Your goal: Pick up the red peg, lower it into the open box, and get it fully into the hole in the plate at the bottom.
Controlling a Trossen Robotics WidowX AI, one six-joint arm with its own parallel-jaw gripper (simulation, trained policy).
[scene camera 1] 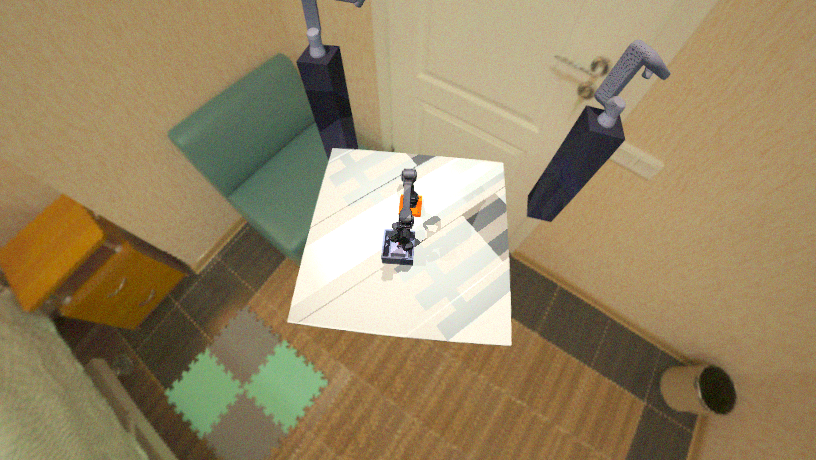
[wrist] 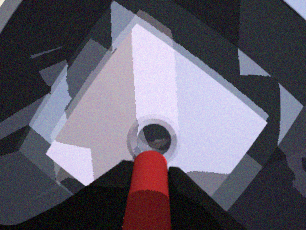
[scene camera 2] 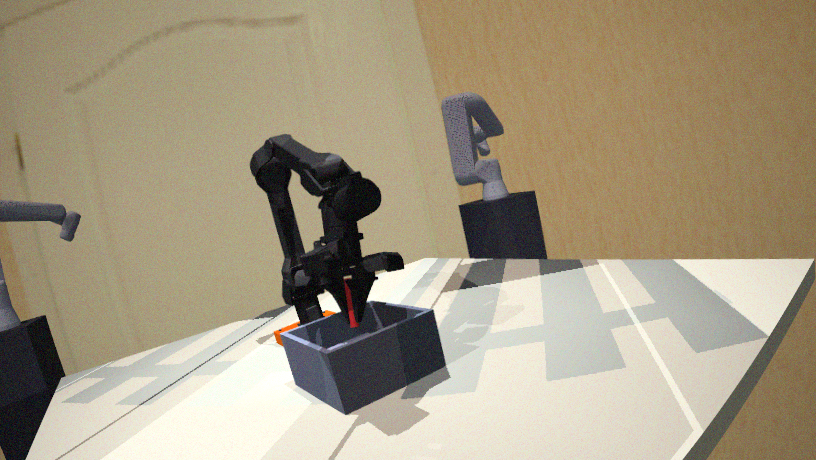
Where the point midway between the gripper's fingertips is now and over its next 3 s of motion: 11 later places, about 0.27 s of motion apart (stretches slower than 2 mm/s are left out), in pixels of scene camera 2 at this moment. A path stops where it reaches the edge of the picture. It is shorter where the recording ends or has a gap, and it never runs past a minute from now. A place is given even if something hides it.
My gripper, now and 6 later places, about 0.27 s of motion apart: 354,323; 355,336; 356,343; 356,340; 358,334; 362,329; 367,322
